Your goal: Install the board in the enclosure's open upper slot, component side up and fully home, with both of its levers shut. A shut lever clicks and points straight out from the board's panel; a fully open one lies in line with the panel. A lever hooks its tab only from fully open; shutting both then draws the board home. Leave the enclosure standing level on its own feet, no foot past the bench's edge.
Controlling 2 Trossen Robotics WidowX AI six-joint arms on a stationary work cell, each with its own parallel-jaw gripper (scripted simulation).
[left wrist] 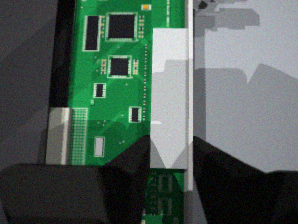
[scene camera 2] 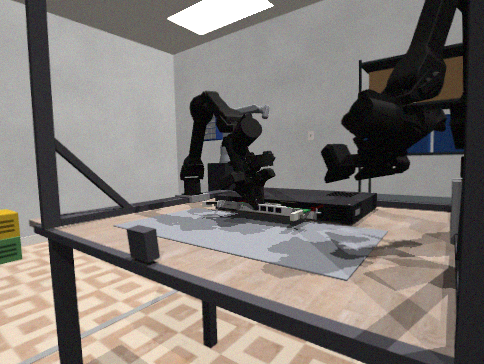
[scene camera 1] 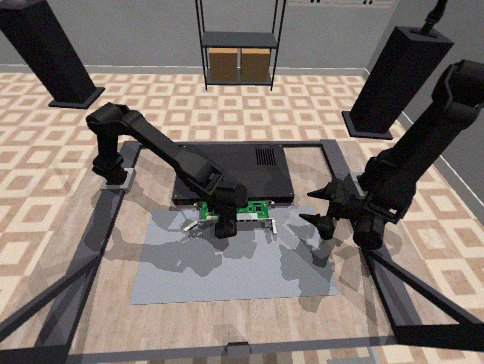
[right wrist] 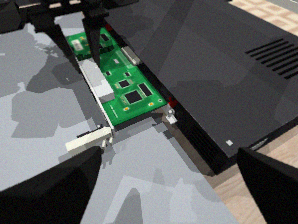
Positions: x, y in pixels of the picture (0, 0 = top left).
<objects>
my left gripper: left wrist; scene camera 2; scene camera 1 236, 218; right wrist 89, 70
my right gripper: scene camera 2 341, 179; scene camera 1 303, 204; right wrist 168, 153; not seen in the left wrist view (out of frame)
enclosure: left wrist; scene camera 2 344, 207; scene camera 1; right wrist 222, 75
same spot on enclosure: [left wrist: 35, 35] = [scene camera 1: 253, 194]
same spot on my left gripper: [scene camera 2: 252, 191] = [left wrist: 246, 168]
</objects>
